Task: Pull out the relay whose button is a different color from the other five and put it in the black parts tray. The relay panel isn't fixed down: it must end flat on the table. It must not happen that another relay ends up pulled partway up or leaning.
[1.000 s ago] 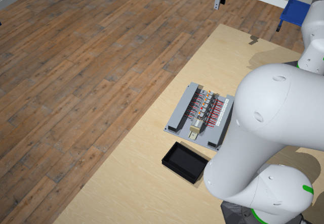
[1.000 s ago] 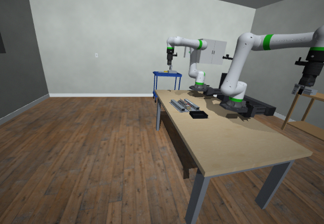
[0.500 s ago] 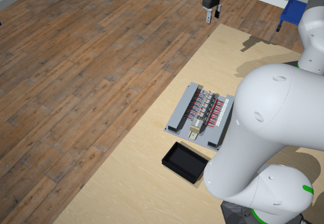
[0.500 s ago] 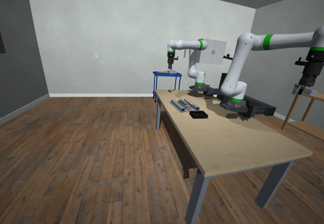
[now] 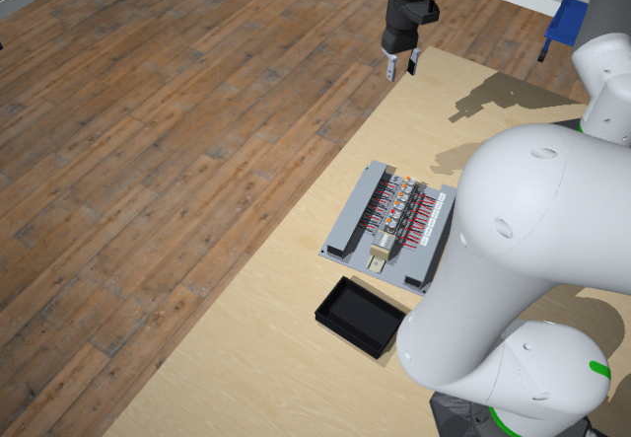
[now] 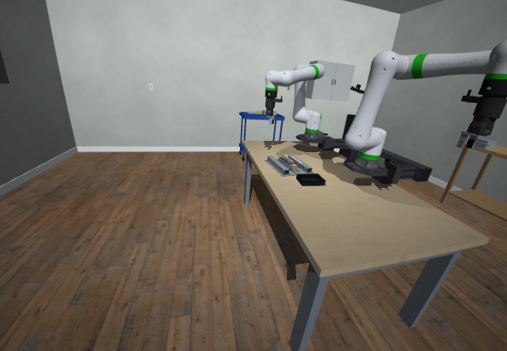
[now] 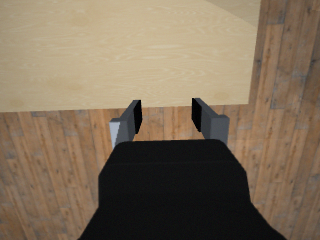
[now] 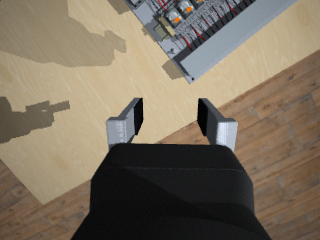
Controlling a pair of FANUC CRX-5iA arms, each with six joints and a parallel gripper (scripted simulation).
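Note:
Right now the red-button relay is 110 mm behind my right hand, 190 mm to the left of it and 270 mm below it. Round my right hand: orange-button relay (110 mm behind, 220 mm to the left, 270 mm below); then relay panel (110 mm behind, 180 mm to the left, 290 mm below); then black parts tray (150 mm behind, 460 mm to the left, 300 mm below).

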